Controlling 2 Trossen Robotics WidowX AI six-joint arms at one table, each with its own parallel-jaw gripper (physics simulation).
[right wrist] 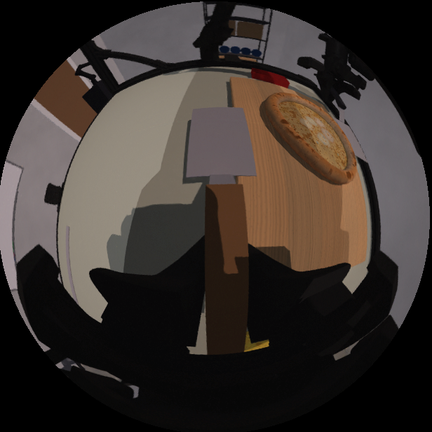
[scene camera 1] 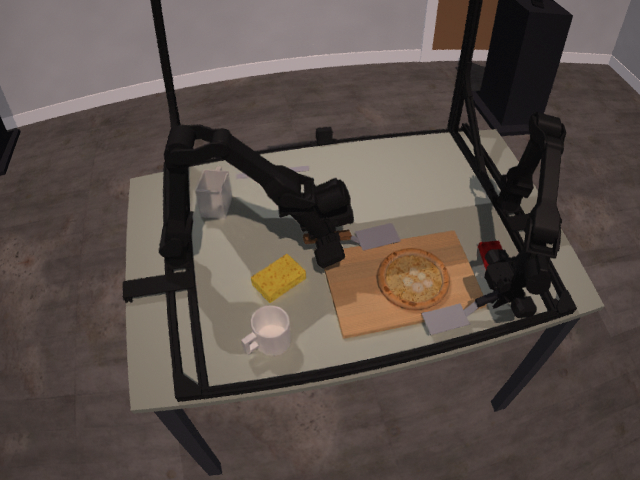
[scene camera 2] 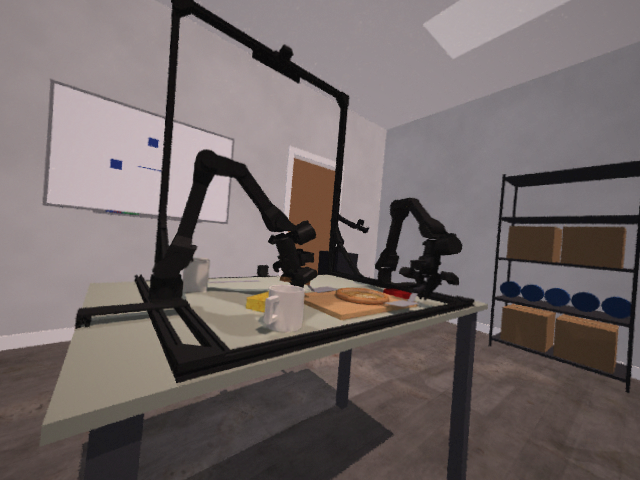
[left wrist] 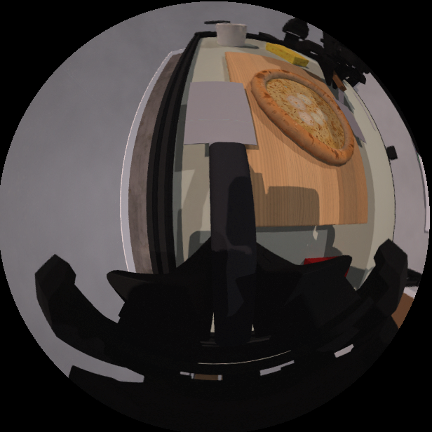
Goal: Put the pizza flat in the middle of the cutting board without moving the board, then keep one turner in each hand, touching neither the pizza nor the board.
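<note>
The pizza lies flat near the middle of the wooden cutting board. My left gripper is shut on the black handle of one turner; its blade overlaps the board's front edge in scene camera 1, apart from the pizza. My right gripper is shut on the brown handle of the other turner, whose blade is at the board's back edge, apart from the pizza. I cannot tell whether either blade touches the board.
A yellow sponge and a white mug stand left of the board. A white container is at the back left. A red object lies right of the board. Black frame rails border the workspace.
</note>
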